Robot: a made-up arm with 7 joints.
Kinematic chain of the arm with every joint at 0, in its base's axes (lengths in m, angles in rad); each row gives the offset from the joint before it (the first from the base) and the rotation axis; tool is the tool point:
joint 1: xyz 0 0 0.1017 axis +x
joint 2: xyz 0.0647 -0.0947 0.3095 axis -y
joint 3: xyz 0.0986 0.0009 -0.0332 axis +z
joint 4: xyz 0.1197 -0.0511 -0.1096 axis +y
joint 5: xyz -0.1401 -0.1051 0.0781 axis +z
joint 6: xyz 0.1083 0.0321 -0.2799 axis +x
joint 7: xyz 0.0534 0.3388 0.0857 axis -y
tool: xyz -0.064 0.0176 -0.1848
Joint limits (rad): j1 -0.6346..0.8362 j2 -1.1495..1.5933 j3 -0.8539..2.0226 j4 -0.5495..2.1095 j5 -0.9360..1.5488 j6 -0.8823..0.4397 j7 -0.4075..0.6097
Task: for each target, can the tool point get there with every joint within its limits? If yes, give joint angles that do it. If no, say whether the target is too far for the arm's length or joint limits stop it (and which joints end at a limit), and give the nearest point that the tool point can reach.
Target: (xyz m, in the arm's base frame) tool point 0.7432 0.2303 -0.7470
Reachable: no: joint limits stop it (at a limit: joint 1, joint 4, joint 5, joint 6, joint 7) | nearest point 0.5056 0.0577 -0.3899 | short by 0.462 m
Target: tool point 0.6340 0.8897 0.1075
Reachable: no: joint limits stop it (at a limit: joint 1, joint 2, joint 4, joint 5, joint 7) | nearest point 0.5832 0.6694 0.2259 | short by 0.255 m
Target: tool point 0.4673 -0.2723 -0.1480
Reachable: yes | joints 0.3337 0.7610 1.2394 0.0845 1.2645 -0.6291 0.1137
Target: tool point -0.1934 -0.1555 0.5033
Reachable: yes | joints 0.5065 -0.3695 -0.1797 0.7302 1.3155 0.2200 0.2261
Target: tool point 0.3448 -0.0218 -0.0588
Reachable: yes | joints 0.4930 0.5287 0.8100 0.9123 -0.6104 -0.1708 0.2776
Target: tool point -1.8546 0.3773 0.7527
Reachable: no: too far | nearest point -0.5797 0.0874 0.3736 | short by 1.361 m
